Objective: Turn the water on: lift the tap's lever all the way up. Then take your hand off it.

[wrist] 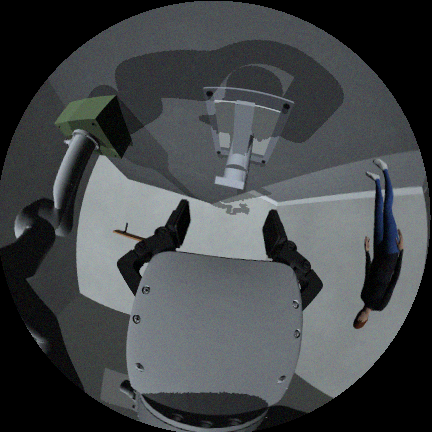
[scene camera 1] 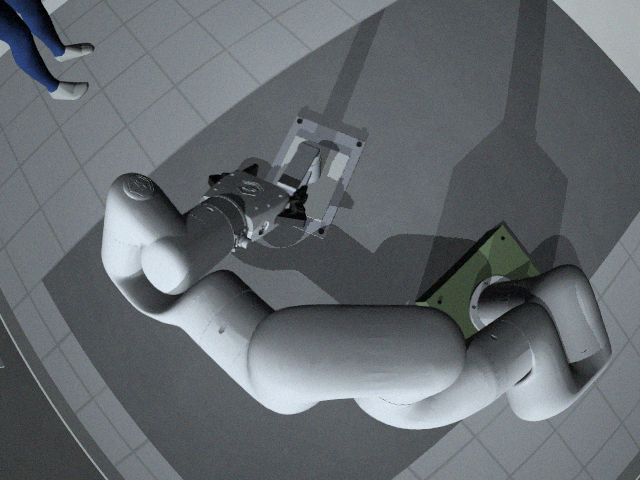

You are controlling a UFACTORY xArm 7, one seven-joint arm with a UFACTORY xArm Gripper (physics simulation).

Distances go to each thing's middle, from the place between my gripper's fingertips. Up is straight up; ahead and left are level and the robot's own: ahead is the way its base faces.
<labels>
My gripper is now 50 mm short of the pale base plate [scene camera 1: 309, 130], 80 mm to the left of it and 220 mm above it.
</labels>
